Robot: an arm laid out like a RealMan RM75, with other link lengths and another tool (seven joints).
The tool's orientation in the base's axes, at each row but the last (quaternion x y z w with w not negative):
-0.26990 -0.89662 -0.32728 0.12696
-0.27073 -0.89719 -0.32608 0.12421
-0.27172 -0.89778 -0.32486 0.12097
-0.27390 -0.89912 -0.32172 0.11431
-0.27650 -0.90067 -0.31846 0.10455
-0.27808 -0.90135 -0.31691 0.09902
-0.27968 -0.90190 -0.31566 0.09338
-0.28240 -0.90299 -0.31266 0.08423
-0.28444 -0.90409 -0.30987 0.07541
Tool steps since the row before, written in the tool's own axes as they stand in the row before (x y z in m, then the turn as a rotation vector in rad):
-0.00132 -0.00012 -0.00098 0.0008 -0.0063 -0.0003
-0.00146 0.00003 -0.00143 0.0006 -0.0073 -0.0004
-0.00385 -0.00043 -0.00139 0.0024 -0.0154 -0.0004
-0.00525 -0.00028 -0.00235 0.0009 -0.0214 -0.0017
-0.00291 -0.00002 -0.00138 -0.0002 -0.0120 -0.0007
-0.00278 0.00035 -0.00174 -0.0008 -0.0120 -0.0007
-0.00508 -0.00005 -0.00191 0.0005 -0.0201 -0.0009
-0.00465 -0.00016 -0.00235 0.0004 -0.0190 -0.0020
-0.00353 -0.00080 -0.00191 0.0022 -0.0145 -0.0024
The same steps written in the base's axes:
0.00107 -0.00125 0.00014 -0.0042 -0.0039 -0.0027
0.00128 -0.00150 0.00051 -0.0046 -0.0047 -0.0032
0.00298 -0.00275 -0.00068 -0.0107 -0.0092 -0.0067
0.00424 -0.00389 -0.00035 -0.0128 -0.0145 -0.0094
0.00241 -0.00214 0.00000 -0.0066 -0.0083 -0.0057
0.00250 -0.00208 0.00055 -0.0061 -0.0085 -0.0059
0.00415 -0.00348 -0.00028 -0.0117 -0.0133 -0.0095
0.00369 -0.00367 0.00025 -0.0111 -0.0133 -0.0081
0.00239 -0.00332 0.00000 -0.0101 -0.0098 -0.0049

